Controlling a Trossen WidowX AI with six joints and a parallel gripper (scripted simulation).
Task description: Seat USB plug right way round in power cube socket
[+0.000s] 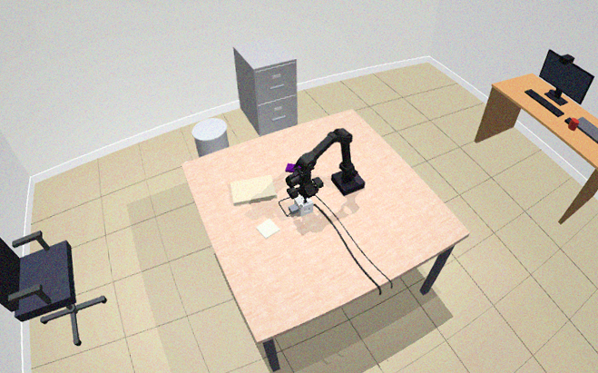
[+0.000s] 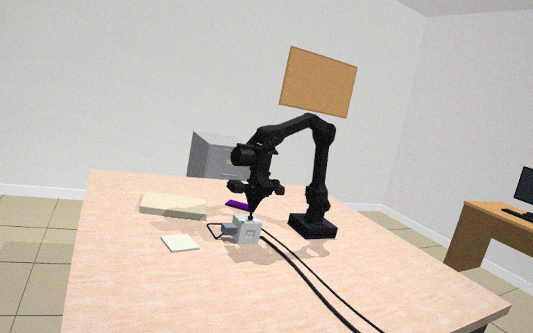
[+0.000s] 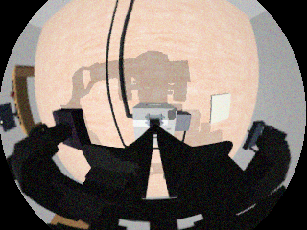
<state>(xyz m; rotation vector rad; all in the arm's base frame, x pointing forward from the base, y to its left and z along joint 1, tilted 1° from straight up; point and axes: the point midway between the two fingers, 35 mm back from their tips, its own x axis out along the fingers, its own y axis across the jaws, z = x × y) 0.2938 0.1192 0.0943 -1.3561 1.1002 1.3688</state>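
My gripper tip is now 20 mm above the dark USB plug. From my gripper tip the other things lie so: beige book 240 mm ahead, 230 mm to the right, 90 mm below; then purple item 40 mm behind, 340 mm to the right, 100 mm below; then white pad 220 mm ahead, 60 mm to the left, 100 mm below.
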